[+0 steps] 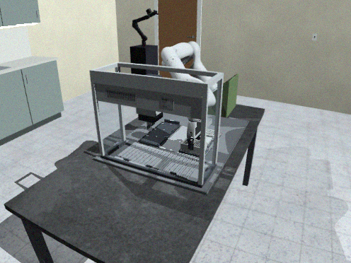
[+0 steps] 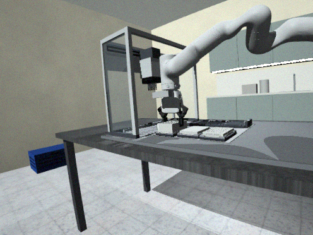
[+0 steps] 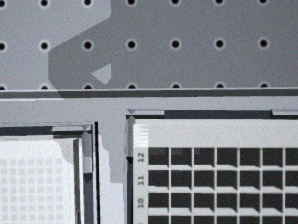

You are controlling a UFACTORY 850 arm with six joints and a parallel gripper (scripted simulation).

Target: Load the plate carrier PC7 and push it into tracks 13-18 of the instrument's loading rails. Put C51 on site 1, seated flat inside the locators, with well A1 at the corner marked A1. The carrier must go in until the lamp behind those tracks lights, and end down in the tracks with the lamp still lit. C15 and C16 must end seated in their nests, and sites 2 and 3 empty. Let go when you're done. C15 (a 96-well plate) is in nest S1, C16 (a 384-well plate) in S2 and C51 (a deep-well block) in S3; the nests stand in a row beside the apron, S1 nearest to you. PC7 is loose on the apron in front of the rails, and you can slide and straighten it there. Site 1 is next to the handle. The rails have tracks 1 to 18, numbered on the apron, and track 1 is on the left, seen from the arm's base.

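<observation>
Right now my hand is 4 cm above the nest S3. Also, from my hand: 96-well plate C15: 22 cm behind, 3 cm to the right, 2 cm below; then pipetting head: 24 cm ahead, 10 cm to the right, 30 cm above; then dark plate carrier PC7: 8 cm behind, 28 cm to the right, 3 cm below.
</observation>
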